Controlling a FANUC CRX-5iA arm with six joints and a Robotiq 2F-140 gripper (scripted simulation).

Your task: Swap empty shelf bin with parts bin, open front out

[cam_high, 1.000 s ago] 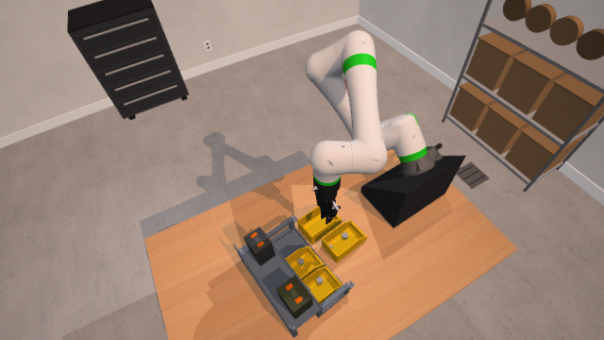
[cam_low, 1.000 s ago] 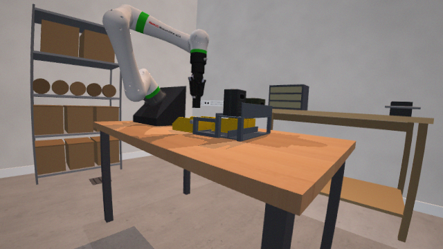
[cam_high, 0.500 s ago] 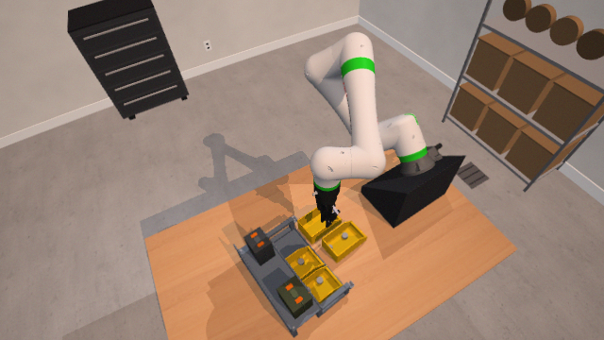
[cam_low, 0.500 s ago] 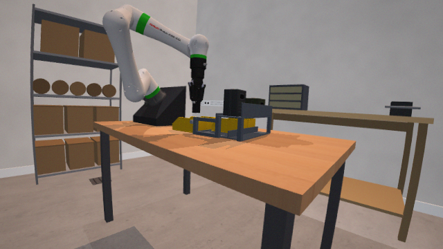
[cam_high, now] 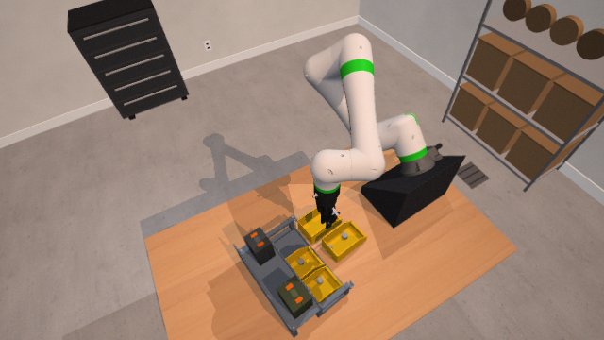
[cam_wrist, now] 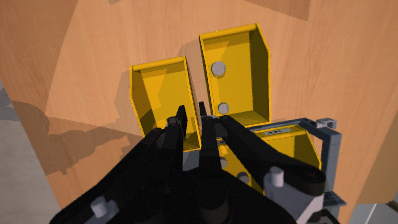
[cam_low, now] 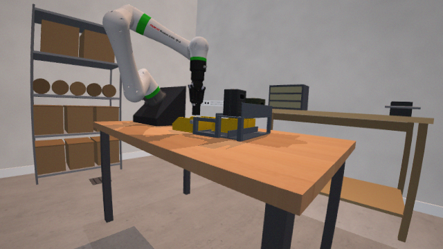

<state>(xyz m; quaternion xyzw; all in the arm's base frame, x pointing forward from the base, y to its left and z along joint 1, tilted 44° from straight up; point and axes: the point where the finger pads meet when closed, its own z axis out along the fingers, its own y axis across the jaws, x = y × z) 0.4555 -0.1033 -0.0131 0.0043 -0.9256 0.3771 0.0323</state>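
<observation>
The grey round part is 60 mm behind my hand, 60 mm to the left of it and 110 mm below it. Also, from my hand: grey shelf (210 mm ahead, 70 mm to the left, 50 mm below).
</observation>
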